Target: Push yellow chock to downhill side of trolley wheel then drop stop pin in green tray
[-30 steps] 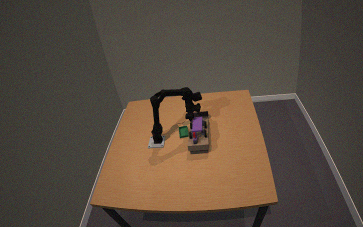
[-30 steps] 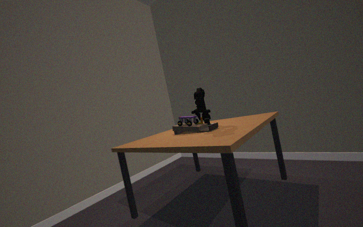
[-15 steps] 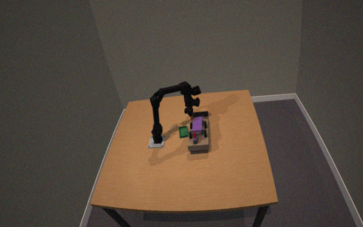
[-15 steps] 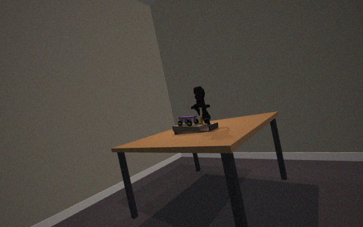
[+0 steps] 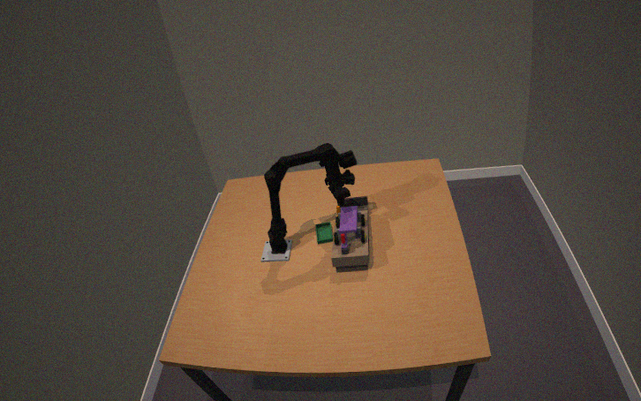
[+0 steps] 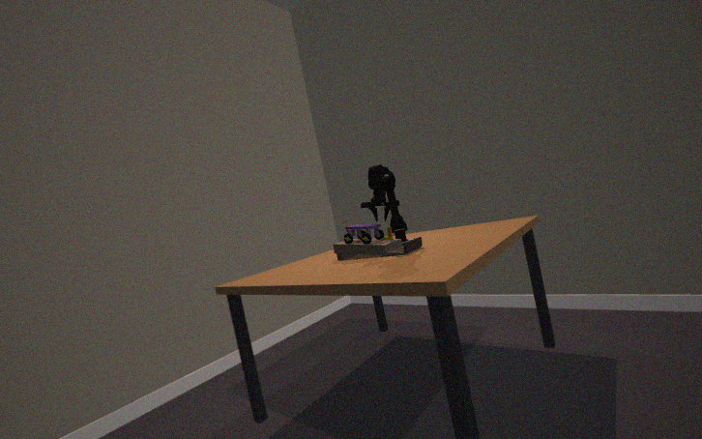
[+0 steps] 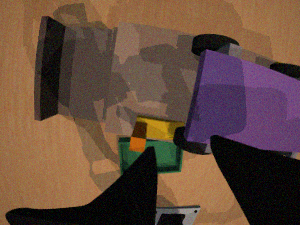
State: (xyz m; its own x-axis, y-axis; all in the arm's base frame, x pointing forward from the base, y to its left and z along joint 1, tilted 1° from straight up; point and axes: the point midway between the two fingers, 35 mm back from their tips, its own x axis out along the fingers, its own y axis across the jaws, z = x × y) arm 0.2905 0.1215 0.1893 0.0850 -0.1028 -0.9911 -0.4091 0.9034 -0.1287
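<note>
The red-headed stop pin is 3 cm ahead of my gripper tip, 22 cm to the right of it and 3 cm below it. Round my gripper tip: ramp (4 cm ahead, 9 cm to the right, 11 cm below); purple trolley (4 cm ahead, 10 cm to the right, 5 cm below); yellow chock (2 cm behind, 8 cm below).
</note>
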